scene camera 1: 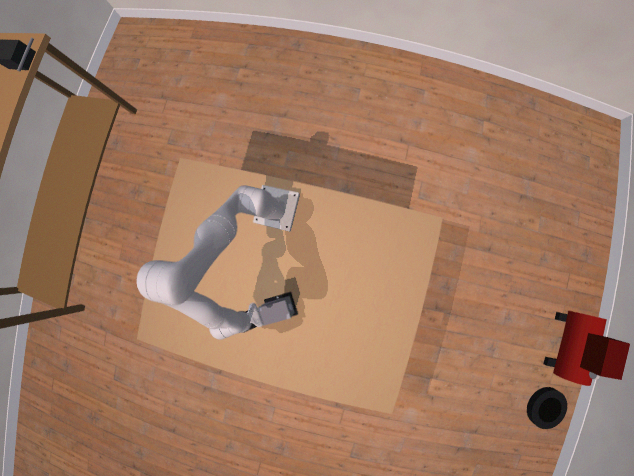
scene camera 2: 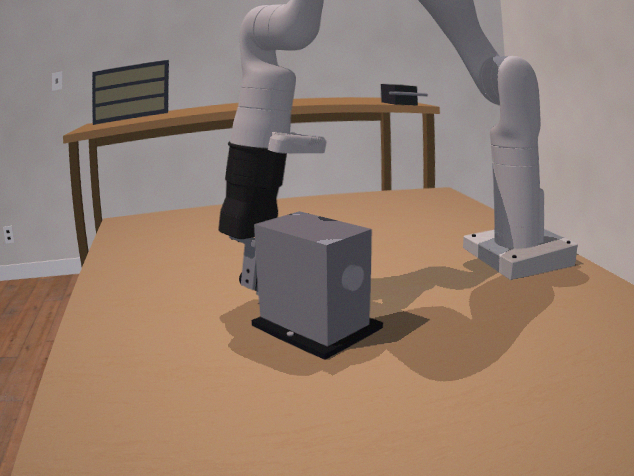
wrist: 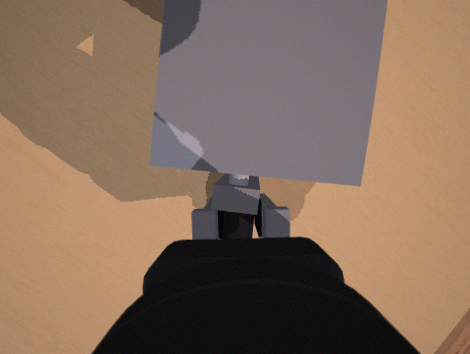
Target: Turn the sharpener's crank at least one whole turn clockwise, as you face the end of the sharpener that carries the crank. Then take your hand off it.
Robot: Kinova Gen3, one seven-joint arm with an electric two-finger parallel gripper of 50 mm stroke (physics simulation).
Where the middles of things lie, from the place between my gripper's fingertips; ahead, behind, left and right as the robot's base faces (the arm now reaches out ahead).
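Black crank handle [wrist: 236,225], right at my hand. Sharpener [scene camera 2: 314,273], from my hand: 70 mm behind, 60 mm to the left, 30 mm above.
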